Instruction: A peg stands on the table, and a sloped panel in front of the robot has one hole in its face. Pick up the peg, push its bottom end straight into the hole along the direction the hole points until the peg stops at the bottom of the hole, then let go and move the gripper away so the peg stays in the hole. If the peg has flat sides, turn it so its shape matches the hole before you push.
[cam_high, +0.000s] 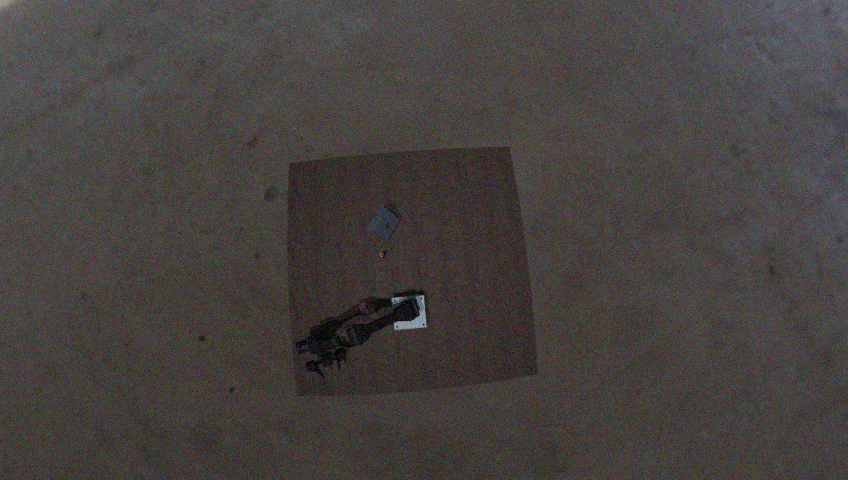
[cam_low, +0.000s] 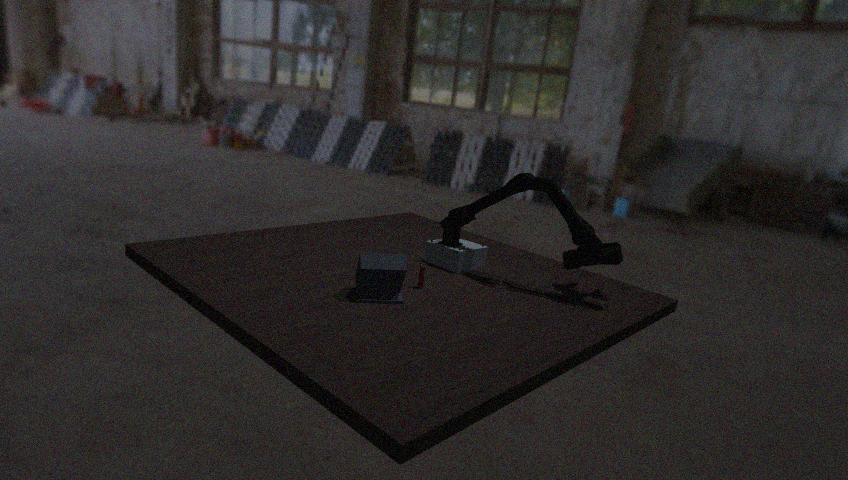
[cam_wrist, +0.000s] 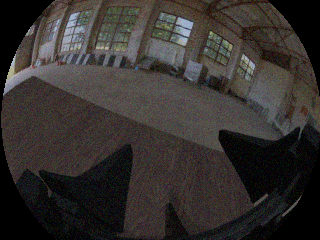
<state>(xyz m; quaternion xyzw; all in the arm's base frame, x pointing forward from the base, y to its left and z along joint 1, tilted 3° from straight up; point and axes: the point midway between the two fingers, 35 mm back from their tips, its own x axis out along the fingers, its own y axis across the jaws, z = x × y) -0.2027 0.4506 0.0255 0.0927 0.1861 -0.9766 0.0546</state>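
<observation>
The red peg is 52 cm ahead of my gripper tip, 37 cm to the right of it and 4 cm below it. From my gripper tip the other things lie so: sloped panel: 67 cm ahead, 41 cm to the right, 3 cm below.
</observation>
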